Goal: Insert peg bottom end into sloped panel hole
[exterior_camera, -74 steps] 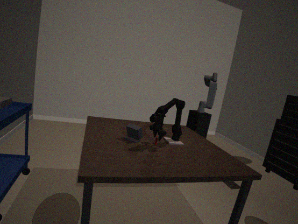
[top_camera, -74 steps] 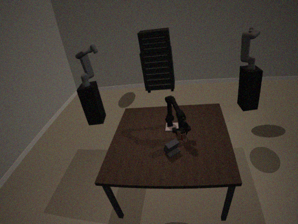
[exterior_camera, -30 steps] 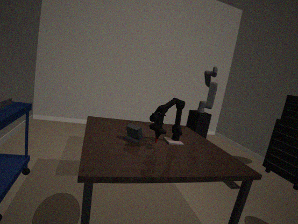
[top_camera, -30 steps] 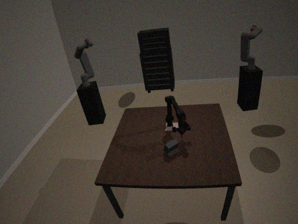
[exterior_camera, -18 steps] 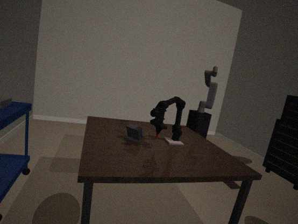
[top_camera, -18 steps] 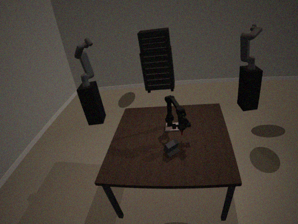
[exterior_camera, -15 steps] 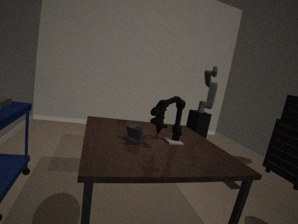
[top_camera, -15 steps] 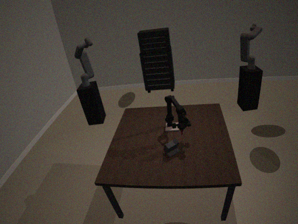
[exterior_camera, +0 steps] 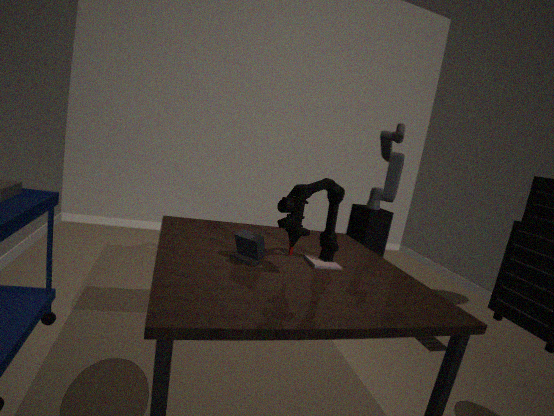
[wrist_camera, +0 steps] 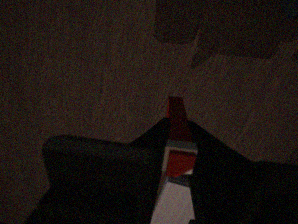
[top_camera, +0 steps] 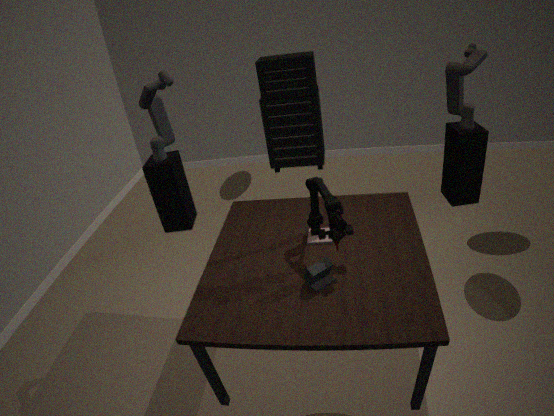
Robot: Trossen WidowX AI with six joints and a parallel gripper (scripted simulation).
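Right now the grey sloped panel block is 15 cm ahead of my gripper tip, 12 cm to the right of it and 4 cm below it. The rest, counted from my gripper tip: red peg (2 cm above).
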